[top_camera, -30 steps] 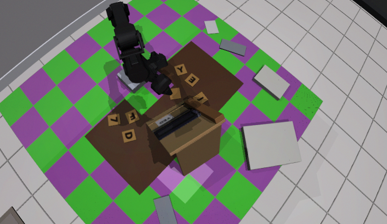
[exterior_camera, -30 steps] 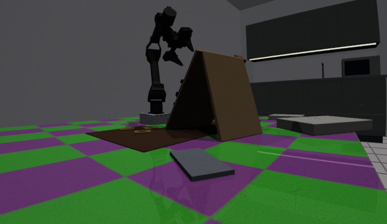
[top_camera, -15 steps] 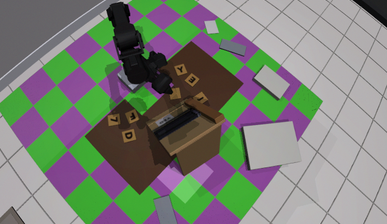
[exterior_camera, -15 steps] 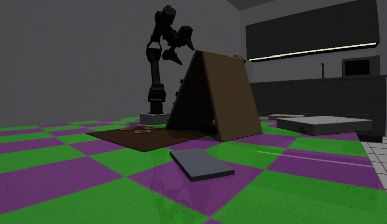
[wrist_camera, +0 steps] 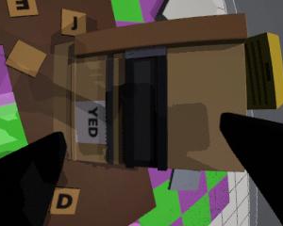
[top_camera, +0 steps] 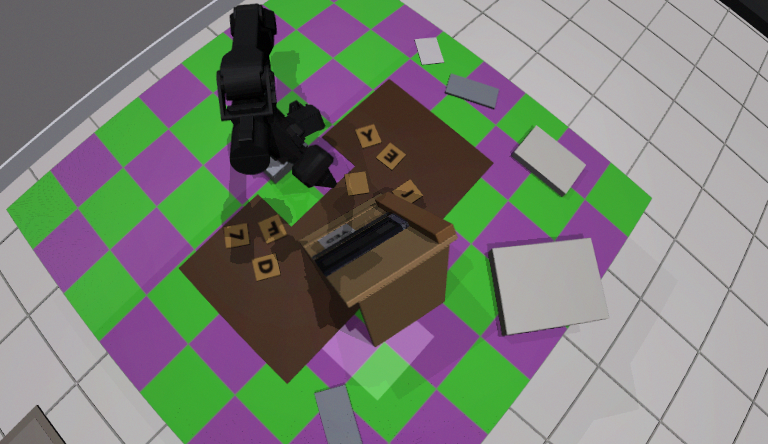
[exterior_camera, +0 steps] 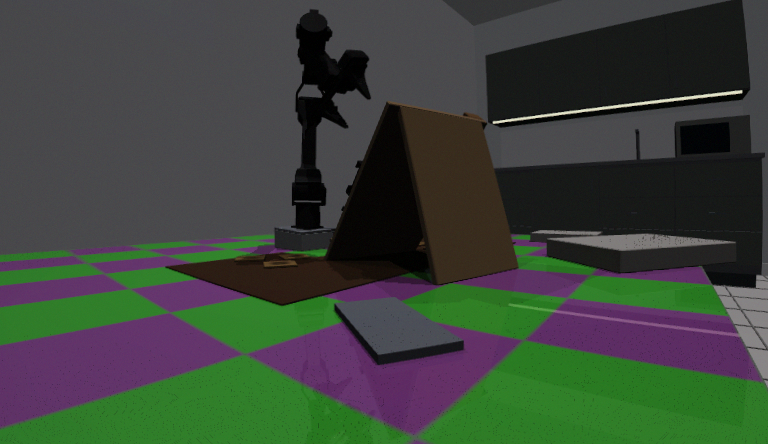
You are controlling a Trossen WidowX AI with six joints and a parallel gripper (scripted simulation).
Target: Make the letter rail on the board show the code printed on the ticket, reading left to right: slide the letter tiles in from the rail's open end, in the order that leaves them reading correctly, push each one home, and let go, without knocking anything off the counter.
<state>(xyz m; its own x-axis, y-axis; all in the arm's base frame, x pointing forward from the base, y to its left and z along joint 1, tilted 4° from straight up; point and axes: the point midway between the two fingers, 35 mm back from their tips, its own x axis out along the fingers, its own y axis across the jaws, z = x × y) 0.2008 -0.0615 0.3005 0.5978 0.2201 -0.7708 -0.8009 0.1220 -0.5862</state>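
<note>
Right now the letter tile is 10 cm behind my gripper tip, 26 cm to the left of it and 31 cm below it. From my gripper tip the other things lie so: brown mat: 3 cm behind, 5 cm to the left, 31 cm below; pale card: 16 cm behind, 61 cm to the left, 31 cm below; white ticket: 5 cm ahead, 2 cm to the right, 23 cm below.
</note>
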